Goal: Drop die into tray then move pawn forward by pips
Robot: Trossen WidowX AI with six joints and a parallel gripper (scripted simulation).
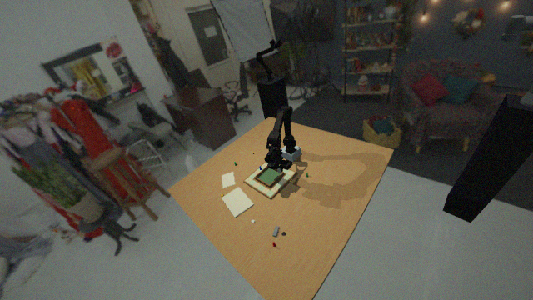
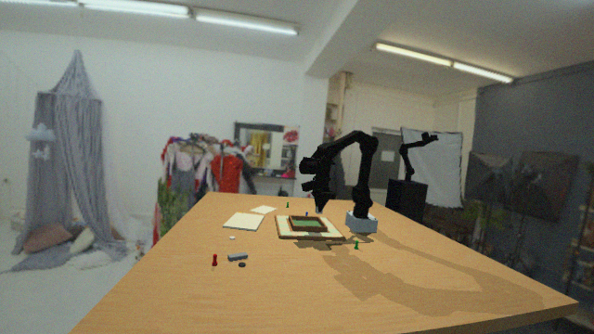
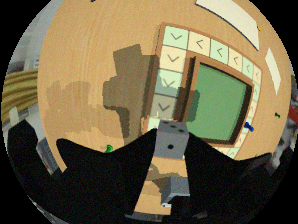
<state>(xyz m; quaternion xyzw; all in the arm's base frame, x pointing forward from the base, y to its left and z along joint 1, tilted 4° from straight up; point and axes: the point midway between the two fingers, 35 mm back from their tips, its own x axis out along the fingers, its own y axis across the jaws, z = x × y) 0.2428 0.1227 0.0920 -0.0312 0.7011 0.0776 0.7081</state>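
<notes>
Now: gripper tip 22 cm to the left of the blue pawn, 9 cm above it and 1 cm short of it. Round my gripper tip: grey block: 29 cm ahead, 23 cm to the left, 11 cm below; white die: right at my gripper tip; black disc: 27 cm to the left, 27 cm ahead, 11 cm below.
</notes>
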